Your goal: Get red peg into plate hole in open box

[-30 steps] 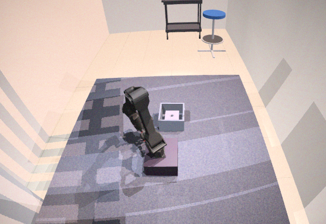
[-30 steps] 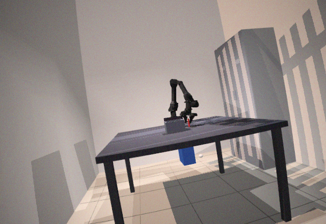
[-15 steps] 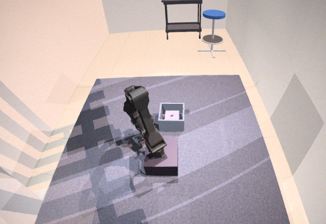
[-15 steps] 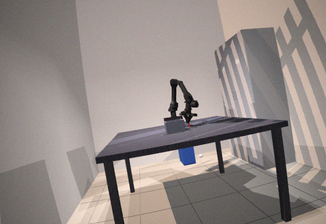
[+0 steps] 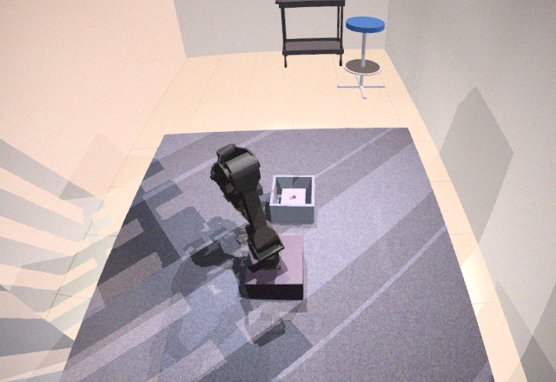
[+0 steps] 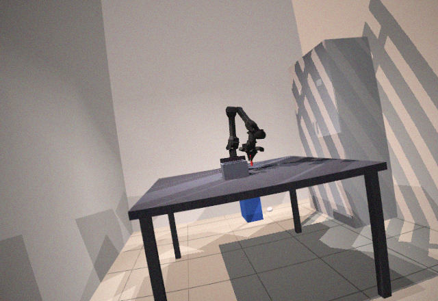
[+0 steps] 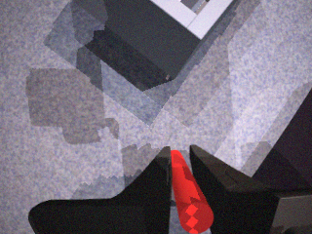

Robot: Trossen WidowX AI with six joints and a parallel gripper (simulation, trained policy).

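Right now my gripper tip is 150 mm to the left of the plate, 100 mm short of it and 30 mm above it. From my gripper tip the other things lie so: red peg 10 mm to the left, 10 mm behind; then grey box 150 mm to the right, 100 mm ahead, 50 mm below.
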